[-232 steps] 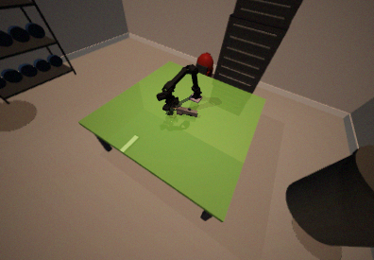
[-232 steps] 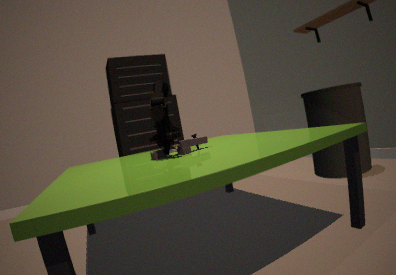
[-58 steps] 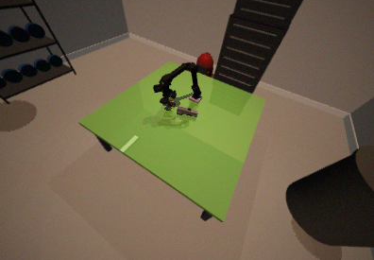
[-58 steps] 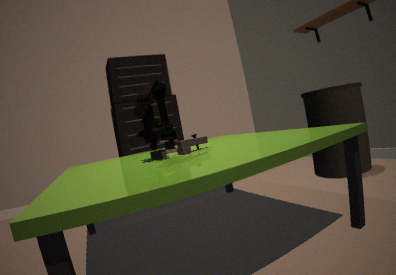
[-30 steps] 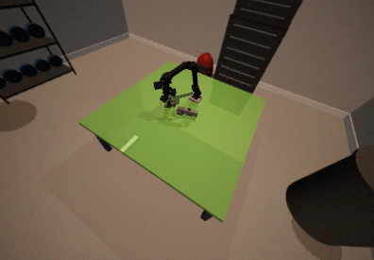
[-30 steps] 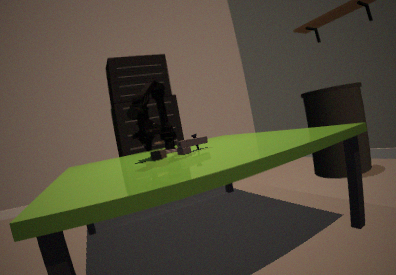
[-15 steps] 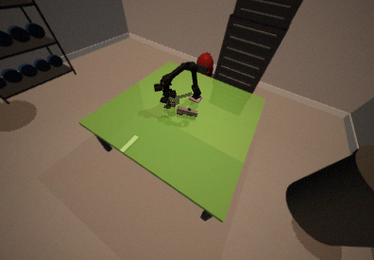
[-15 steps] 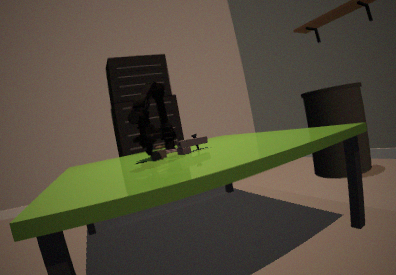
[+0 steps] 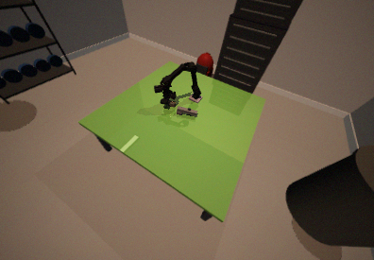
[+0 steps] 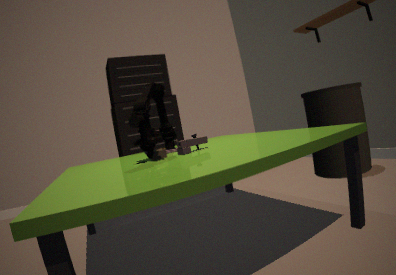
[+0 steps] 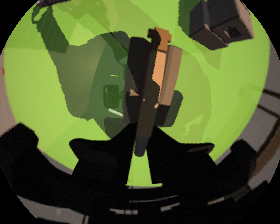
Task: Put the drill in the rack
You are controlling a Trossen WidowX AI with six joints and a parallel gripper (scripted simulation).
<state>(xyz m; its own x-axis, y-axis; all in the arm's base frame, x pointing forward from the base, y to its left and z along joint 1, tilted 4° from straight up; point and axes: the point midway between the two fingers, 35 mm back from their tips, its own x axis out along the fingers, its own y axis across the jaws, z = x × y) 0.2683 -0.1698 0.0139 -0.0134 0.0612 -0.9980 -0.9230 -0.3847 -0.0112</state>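
Now: gripper tip 4 cm to the right of the tan drill, 3 cm below it and 2 cm past it. The rest, counted from my gripper tip: grey block 23 cm to the left, 3 cm above, 1 cm behind.
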